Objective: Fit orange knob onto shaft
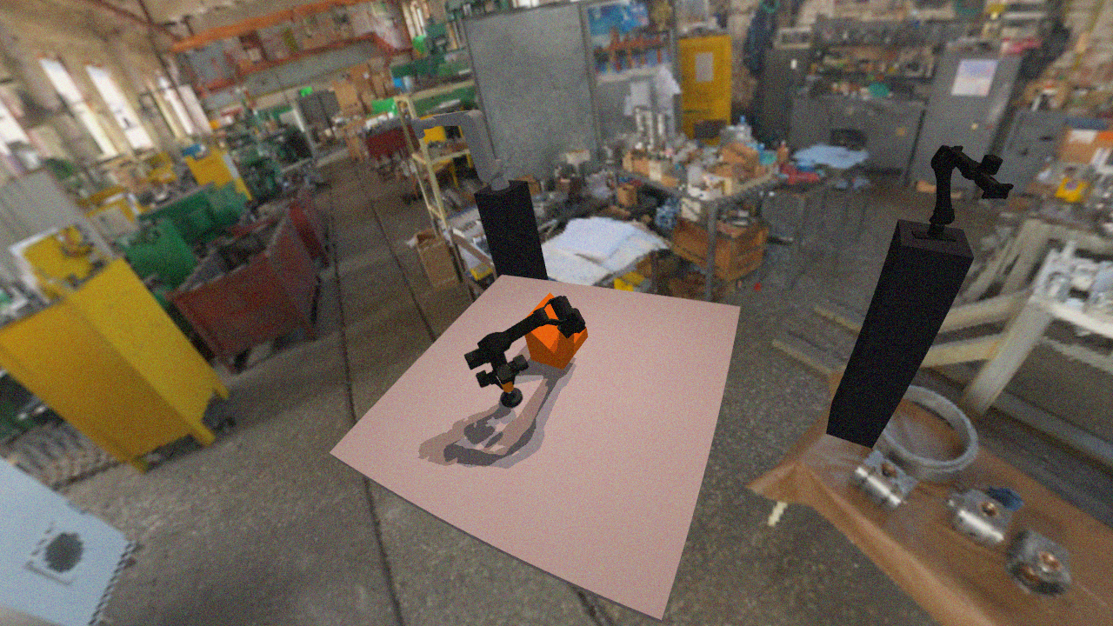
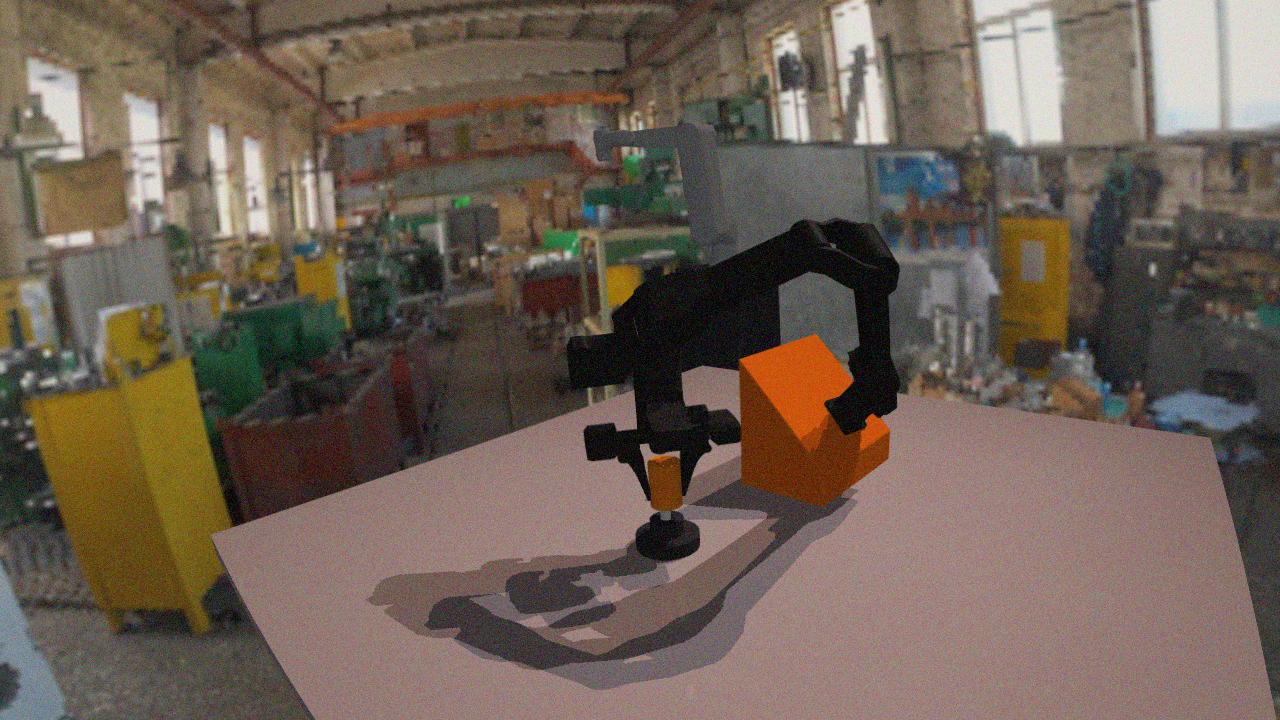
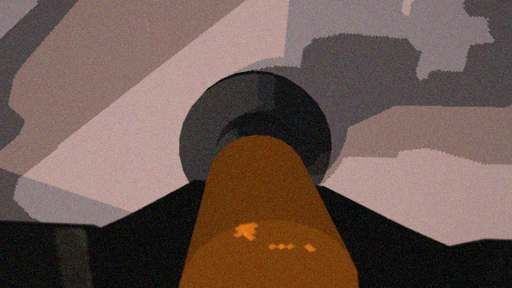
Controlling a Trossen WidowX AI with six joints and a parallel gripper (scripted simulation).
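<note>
My gripper tip is 40 mm above the black round pedestal. From my gripper tip the other things lie so: orange knob (30 mm above).
</note>
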